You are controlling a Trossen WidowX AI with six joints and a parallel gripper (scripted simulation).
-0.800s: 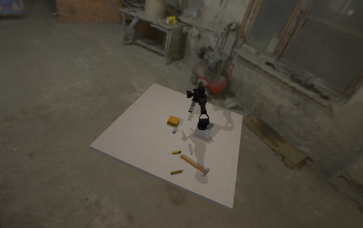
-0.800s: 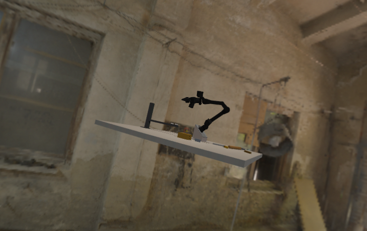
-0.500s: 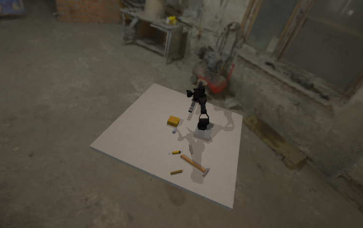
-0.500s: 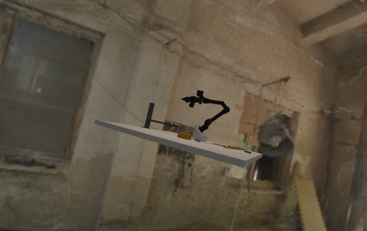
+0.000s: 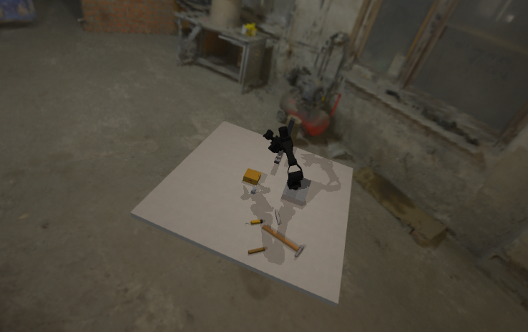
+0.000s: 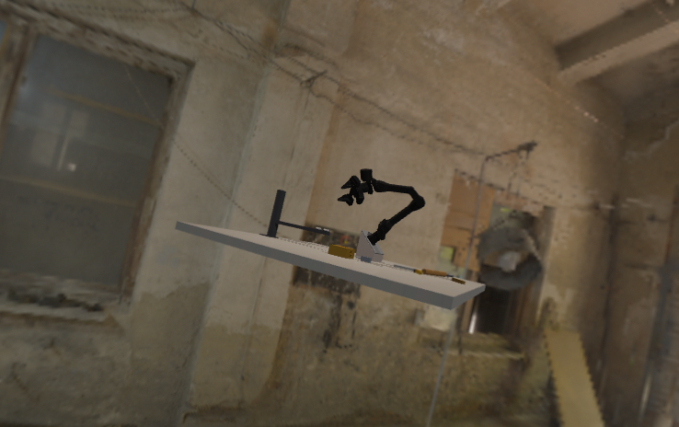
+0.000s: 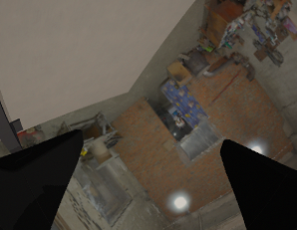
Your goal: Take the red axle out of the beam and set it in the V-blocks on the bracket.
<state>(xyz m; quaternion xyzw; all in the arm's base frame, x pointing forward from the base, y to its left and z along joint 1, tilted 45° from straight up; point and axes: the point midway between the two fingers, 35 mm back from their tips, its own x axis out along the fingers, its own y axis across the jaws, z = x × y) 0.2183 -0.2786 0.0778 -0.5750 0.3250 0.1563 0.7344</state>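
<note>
Right now my gripper tip is 10 mm past the grey-blue block, 200 mm to the right of it and 310 mm above it. Also, from my gripper tip: grey bar 210 mm behind, 400 mm to the left, 320 mm below; yellow-orange block 40 mm ahead, 100 mm to the left, 300 mm below; yellow-black tool 70 mm behind, 490 mm to the left, 310 mm below.
</note>
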